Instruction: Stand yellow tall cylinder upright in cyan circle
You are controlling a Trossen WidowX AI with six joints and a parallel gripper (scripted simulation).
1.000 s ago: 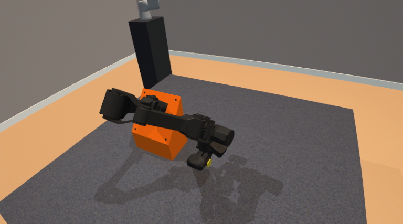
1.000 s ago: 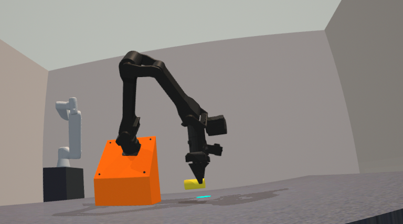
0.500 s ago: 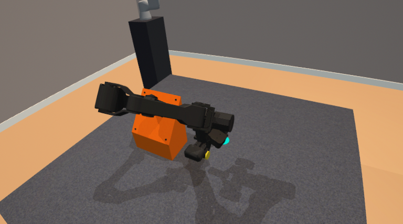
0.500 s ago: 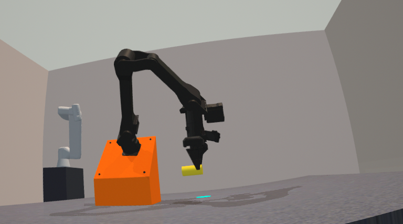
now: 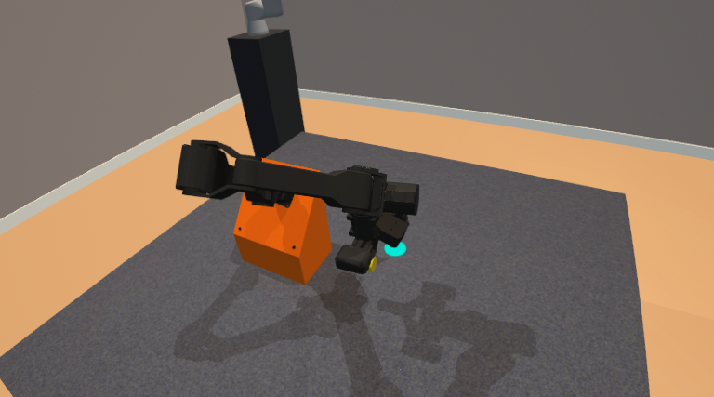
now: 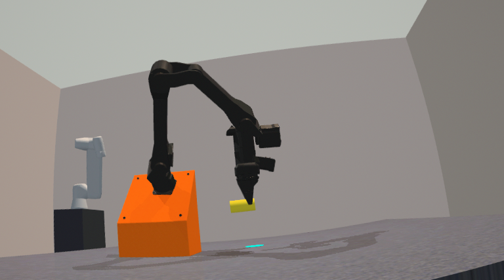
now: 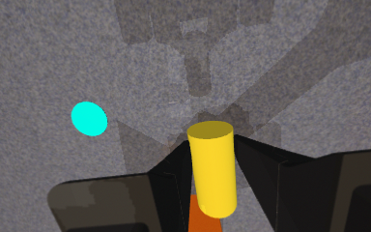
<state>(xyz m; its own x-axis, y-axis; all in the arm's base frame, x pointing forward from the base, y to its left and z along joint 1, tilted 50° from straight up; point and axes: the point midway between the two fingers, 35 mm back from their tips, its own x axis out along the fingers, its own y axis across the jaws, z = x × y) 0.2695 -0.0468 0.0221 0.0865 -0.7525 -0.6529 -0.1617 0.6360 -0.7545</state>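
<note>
The cyan circle lies 30 mm behind my gripper tip, 180 mm to the left of it and 130 mm below it. The rest, counted from my gripper tip: yellow tall cylinder 20 mm behind.
</note>
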